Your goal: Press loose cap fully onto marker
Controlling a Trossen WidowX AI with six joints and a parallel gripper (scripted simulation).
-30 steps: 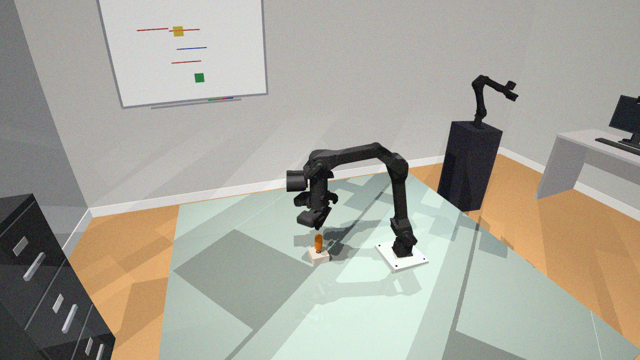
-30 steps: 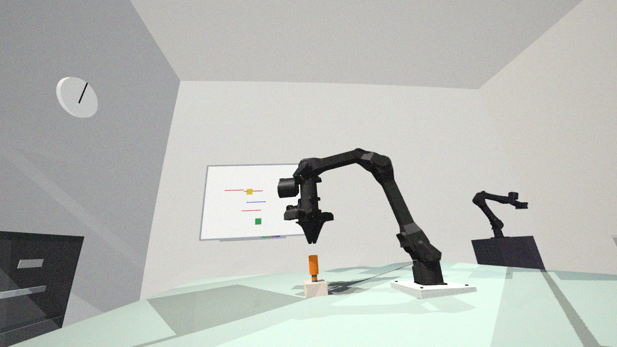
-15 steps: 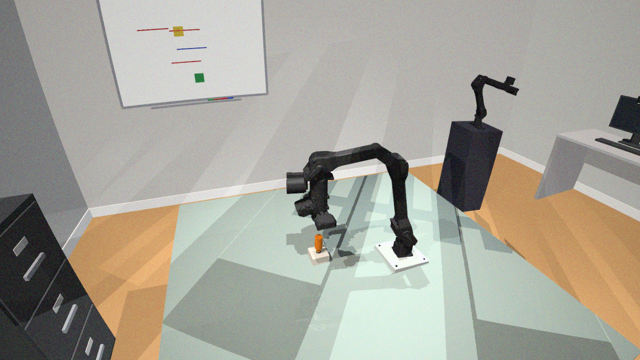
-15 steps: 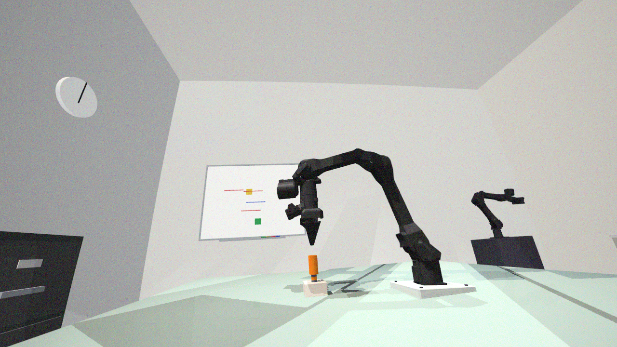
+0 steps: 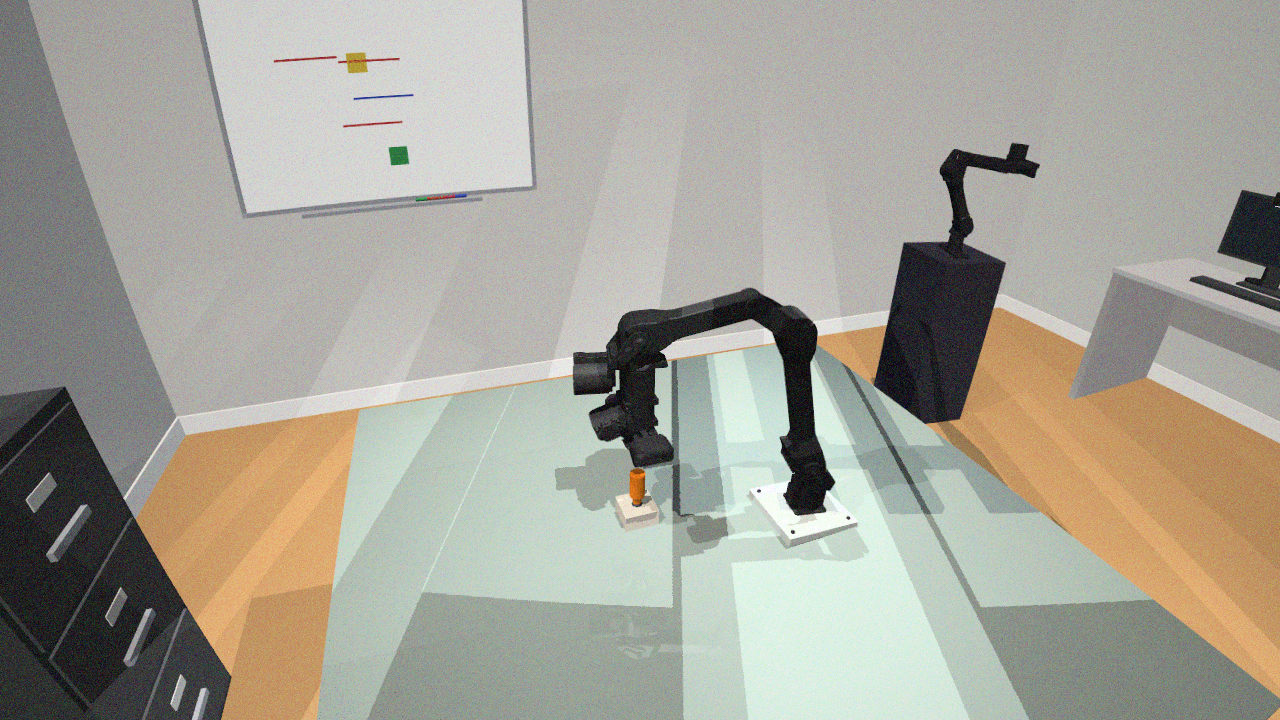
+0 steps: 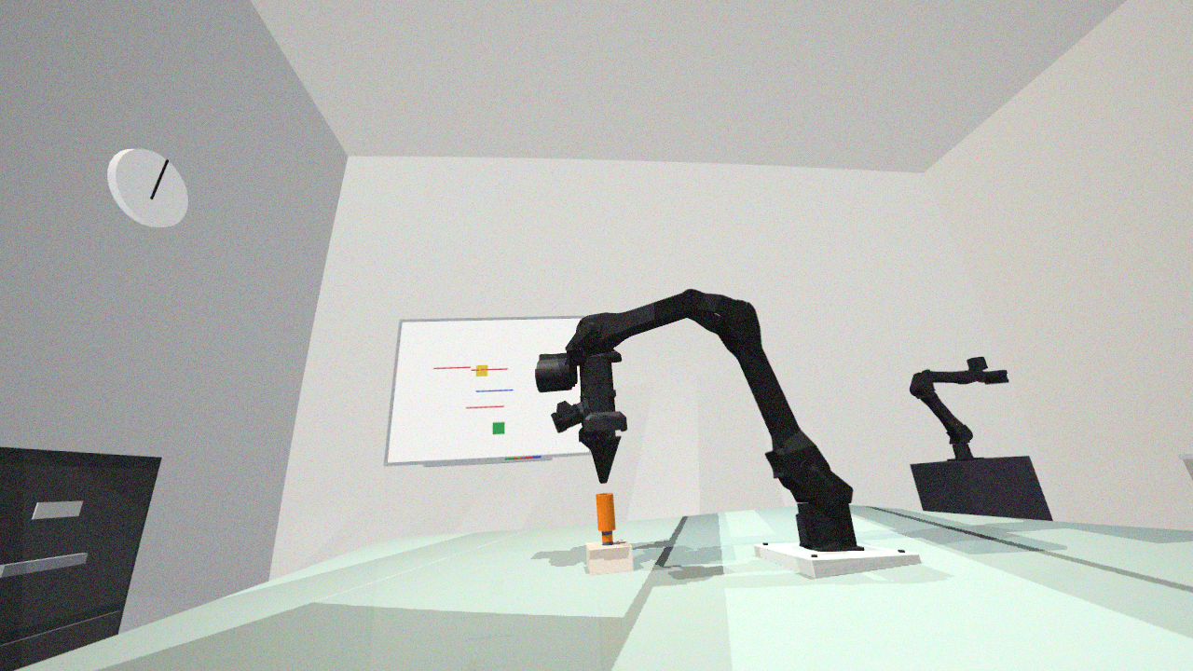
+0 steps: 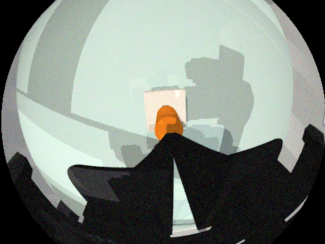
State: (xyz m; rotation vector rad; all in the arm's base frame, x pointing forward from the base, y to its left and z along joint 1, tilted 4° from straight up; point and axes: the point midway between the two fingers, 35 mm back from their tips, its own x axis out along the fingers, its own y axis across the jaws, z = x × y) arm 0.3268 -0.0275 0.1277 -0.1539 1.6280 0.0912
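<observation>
Right now the orange cap is 40 mm below my gripper tip. From my gripper tip the other things lie so: white holder block (110 mm below).
</observation>
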